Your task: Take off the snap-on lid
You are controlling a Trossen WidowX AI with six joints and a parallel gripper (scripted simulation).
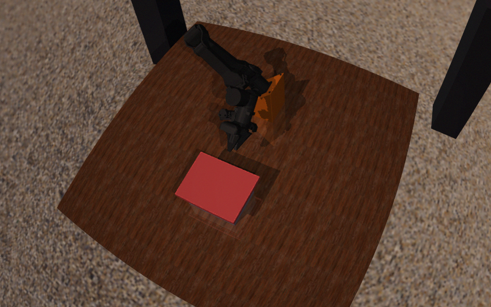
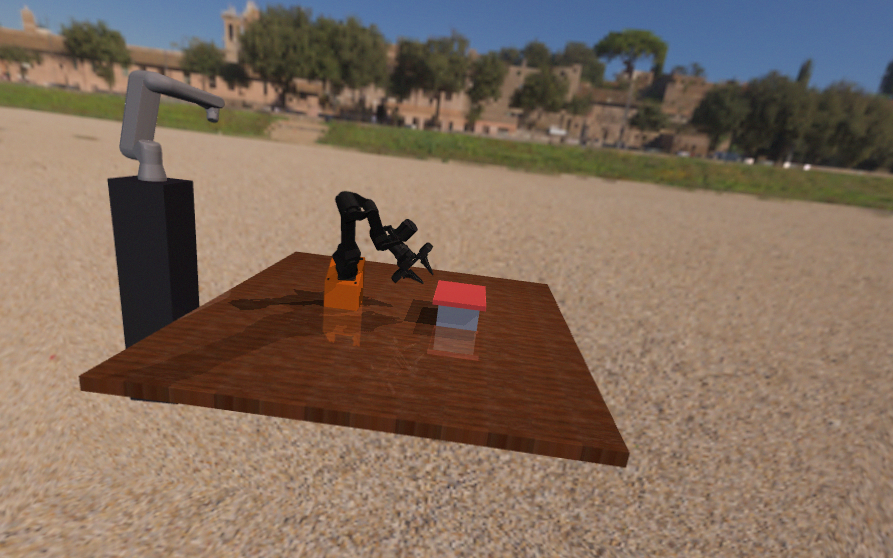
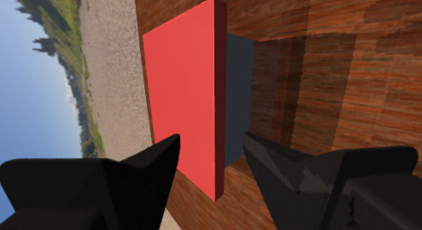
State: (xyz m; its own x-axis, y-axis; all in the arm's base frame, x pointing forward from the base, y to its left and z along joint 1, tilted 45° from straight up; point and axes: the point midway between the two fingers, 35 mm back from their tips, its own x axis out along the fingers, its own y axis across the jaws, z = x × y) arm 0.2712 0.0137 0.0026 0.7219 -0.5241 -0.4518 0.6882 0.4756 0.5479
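My gripper tip is now 130 mm short of the red lid, 40 mm above it and 10 mm to the left of it. Round my gripper tip: storage box 130 mm ahead, 90 mm below, 10 mm to the right.
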